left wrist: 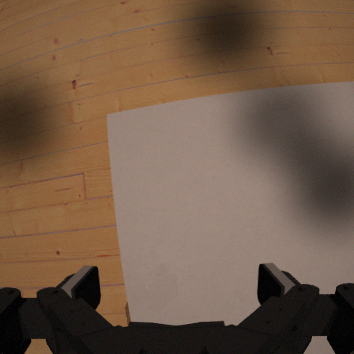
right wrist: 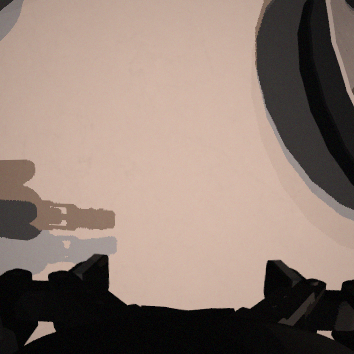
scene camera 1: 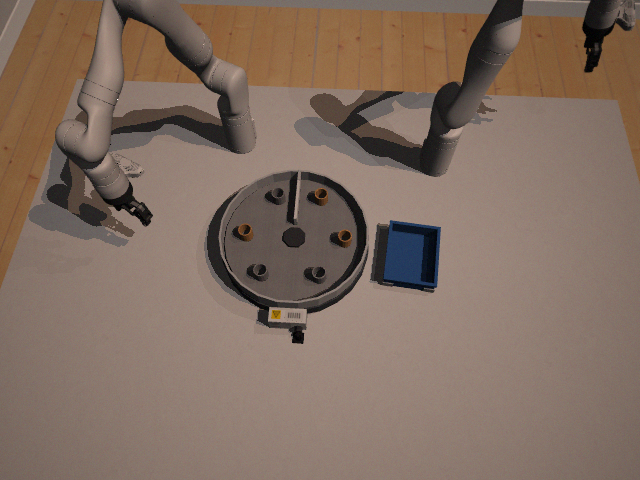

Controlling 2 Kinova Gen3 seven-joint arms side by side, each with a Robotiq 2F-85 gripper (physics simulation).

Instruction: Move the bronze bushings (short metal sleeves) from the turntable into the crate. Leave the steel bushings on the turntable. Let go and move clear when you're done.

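Frame: origin at the left arm's base, x ahead, y left, z up, level; millimetres.
Where they show: left gripper, fingertip midpoint: (left wrist: 178,283) (scene camera 1: 587,59); right gripper, fingertip midpoint: (right wrist: 186,276) (scene camera 1: 134,215); left arm's base, link origin: (scene camera 1: 434,164); right arm's base, link origin: (scene camera 1: 241,142).
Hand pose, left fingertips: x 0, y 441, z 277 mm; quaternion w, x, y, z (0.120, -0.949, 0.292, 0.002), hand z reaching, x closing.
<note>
Things, the pixels of their top centre, and the offset from my left fingertips. "*": a spot on its surface instead.
- turntable, surface spot: (scene camera 1: 293,268) * dz -224, dx +183, dy -998 mm
- blue crate, top centre: (scene camera 1: 412,252) dz -227, dx +268, dy -667 mm
- thin upright divider, surface spot: (scene camera 1: 297,198) * dz -187, dx -4, dy -910 mm
- dark hub, top centre: (scene camera 1: 294,236) dz -216, dx +95, dy -960 mm
- white box, surface spot: (scene camera 1: 287,316) * dz -219, dx +308, dy -1064 mm
- black part, surface spot: (scene camera 1: 297,335) * dz -252, dx +357, dy -1057 mm
Three bronze bushings (scene camera 1: 321,196) (scene camera 1: 344,238) (scene camera 1: 245,232) stand upright on the turntable (scene camera 1: 293,268), two in its right half and one at its left. Three grey steel bushings (scene camera 1: 278,196) (scene camera 1: 259,272) (scene camera 1: 317,274) stand on it too. The blue crate (scene camera 1: 409,253) is empty, right of the turntable. My left gripper (scene camera 1: 590,69) (left wrist: 178,283) is open and empty, high at the top right, beyond the table's corner. My right gripper (scene camera 1: 146,221) (right wrist: 186,276) is open and empty, above the table left of the turntable, whose rim shows at the right of the right wrist view.
A thin upright divider (scene camera 1: 297,198) stands on the turntable between the upper steel and upper bronze bushings. A dark hub (scene camera 1: 293,237) is at its centre. A white box (scene camera 1: 287,316) with a yellow label and a black part (scene camera 1: 297,335) adjoin its lower rim.
</note>
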